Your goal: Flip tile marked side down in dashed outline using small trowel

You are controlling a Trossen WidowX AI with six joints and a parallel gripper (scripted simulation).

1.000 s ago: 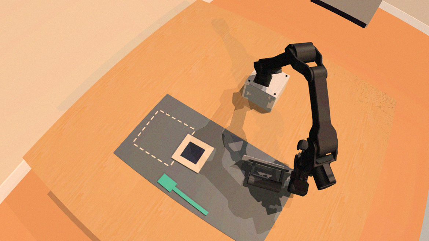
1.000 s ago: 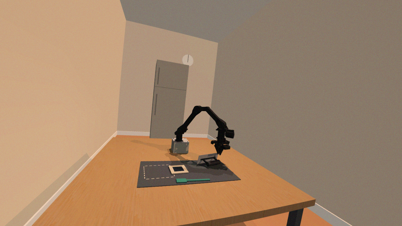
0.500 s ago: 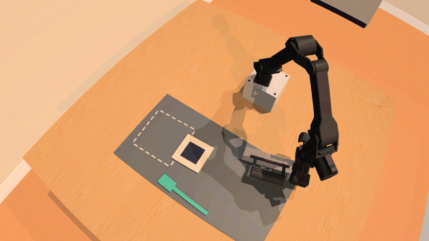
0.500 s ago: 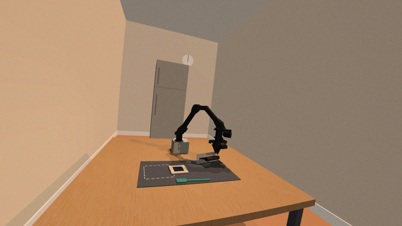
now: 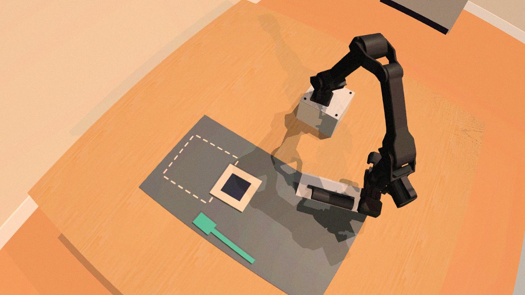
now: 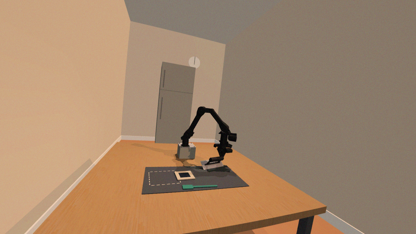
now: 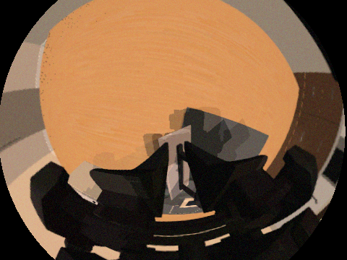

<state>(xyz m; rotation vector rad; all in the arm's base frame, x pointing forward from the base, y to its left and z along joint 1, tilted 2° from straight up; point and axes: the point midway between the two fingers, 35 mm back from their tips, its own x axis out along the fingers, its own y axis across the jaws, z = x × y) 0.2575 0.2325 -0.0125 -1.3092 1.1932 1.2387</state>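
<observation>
The trowel is 7 cm to the right of my gripper tip, 3 cm ahead of it and 1 cm below it. The rest, counted from my gripper tip: green flat tool 35 cm to the right, 27 cm ahead, 6 cm below; square tile 37 cm to the right, 11 cm ahead, 6 cm below; grey mat 30 cm to the right, 14 cm ahead, 8 cm below.
</observation>
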